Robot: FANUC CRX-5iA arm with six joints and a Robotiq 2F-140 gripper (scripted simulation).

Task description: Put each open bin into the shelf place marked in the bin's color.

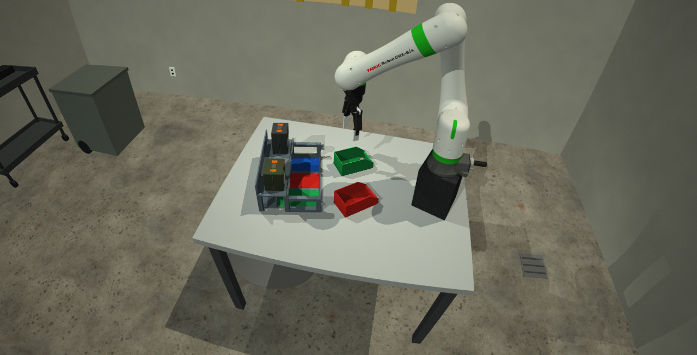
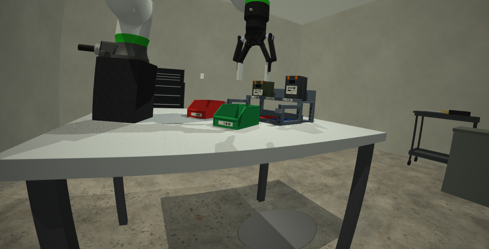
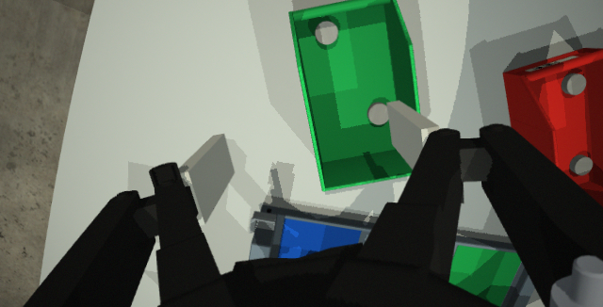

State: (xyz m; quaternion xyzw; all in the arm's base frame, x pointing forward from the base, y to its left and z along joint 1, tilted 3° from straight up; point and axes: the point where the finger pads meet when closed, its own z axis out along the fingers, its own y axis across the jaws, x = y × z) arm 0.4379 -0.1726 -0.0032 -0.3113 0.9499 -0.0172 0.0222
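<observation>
Right now the green bin is 150 mm below my hand, 40 mm to the left of it and 30 mm behind it. The rest, counted from my hand: red bin 280 mm to the left, 150 mm below, 90 mm behind.
</observation>
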